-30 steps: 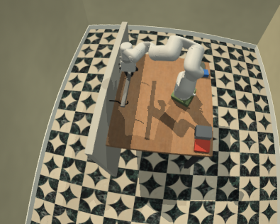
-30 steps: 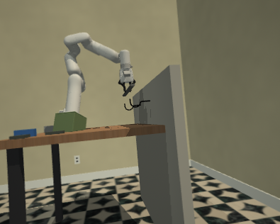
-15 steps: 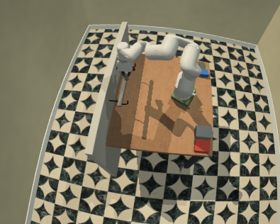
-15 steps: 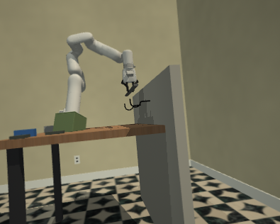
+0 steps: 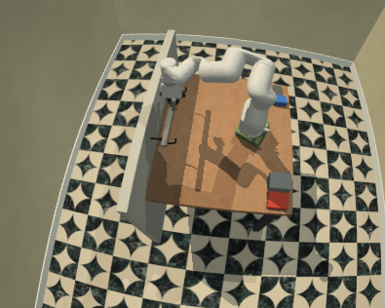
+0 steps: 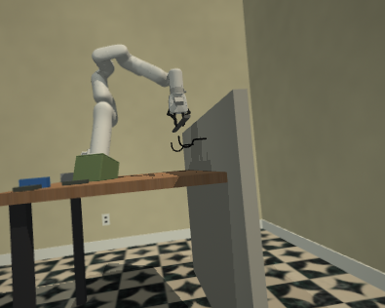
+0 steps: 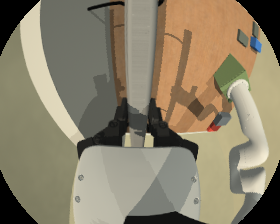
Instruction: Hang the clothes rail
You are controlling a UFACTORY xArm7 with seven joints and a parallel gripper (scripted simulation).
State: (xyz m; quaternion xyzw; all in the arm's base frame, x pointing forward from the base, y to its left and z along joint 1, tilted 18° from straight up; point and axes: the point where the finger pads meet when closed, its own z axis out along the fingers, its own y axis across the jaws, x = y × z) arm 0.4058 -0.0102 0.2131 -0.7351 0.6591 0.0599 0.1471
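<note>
Now: the clothes rail 10 mm below my hand. Round my hand: grey wall panel: 500 mm below, 120 mm ahead, 20 mm to the left; grey box: 640 mm behind, 240 mm below, 200 mm to the left; blue block: 580 mm behind, 370 mm to the right, 250 mm below.
</note>
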